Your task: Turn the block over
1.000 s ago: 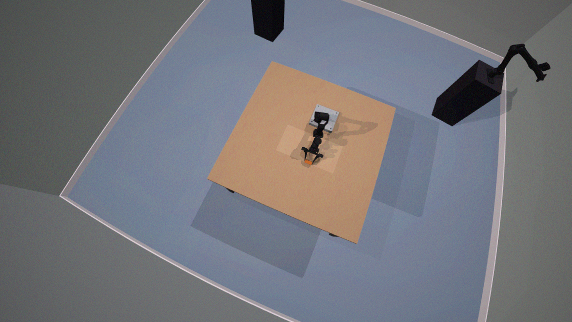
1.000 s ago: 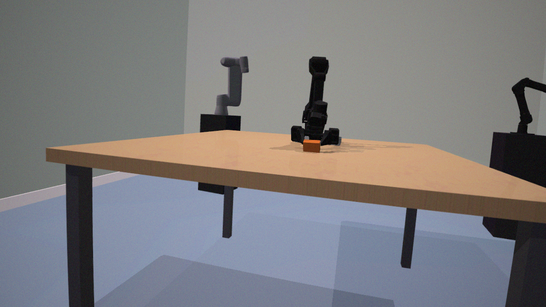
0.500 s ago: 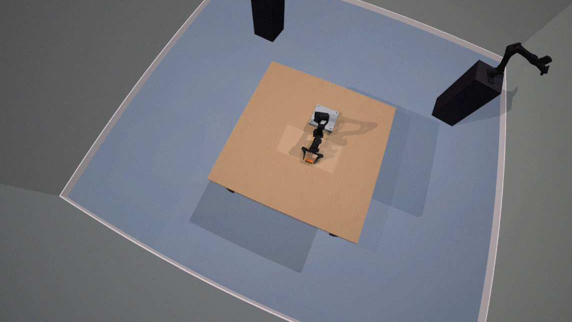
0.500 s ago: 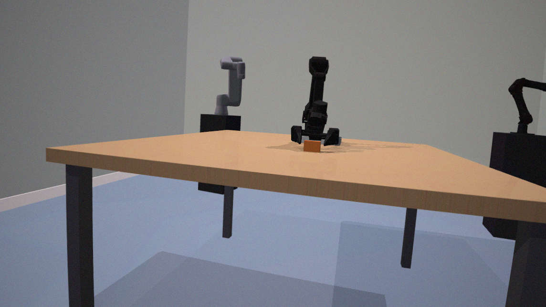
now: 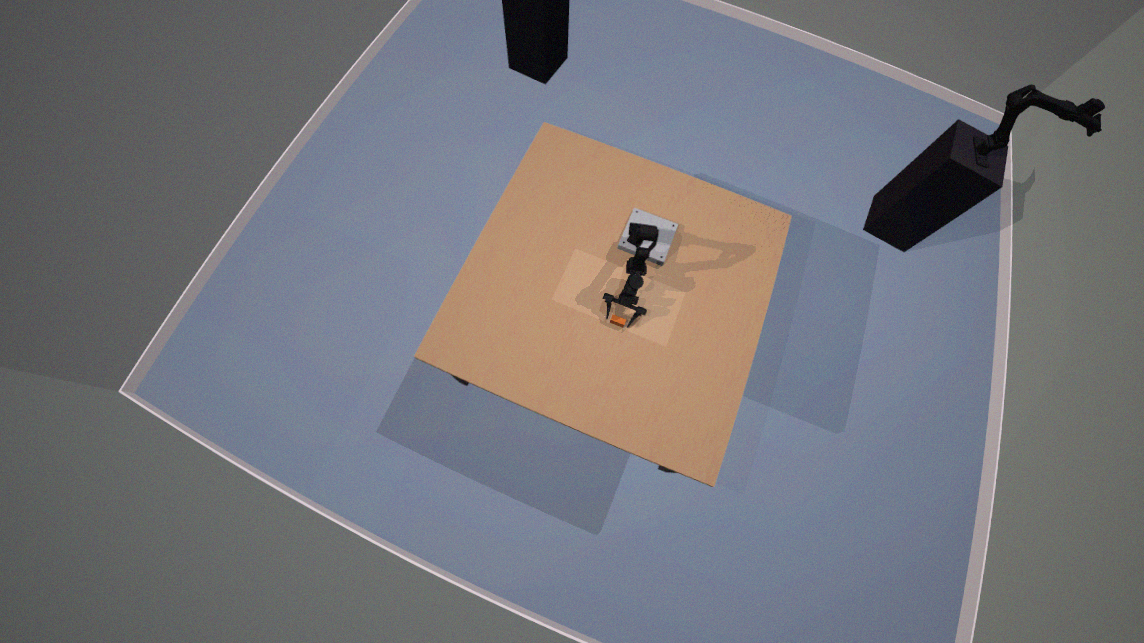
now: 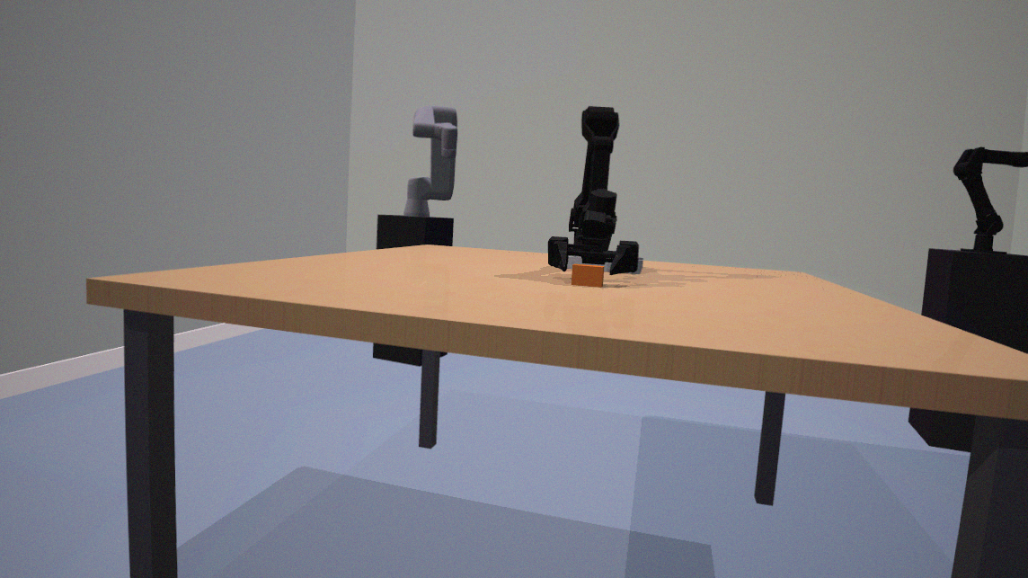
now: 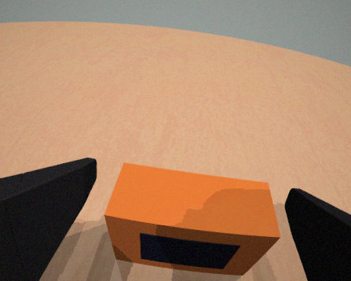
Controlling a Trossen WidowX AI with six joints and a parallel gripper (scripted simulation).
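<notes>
My gripper tip is 2 cm past the block and 1 cm above it.
</notes>
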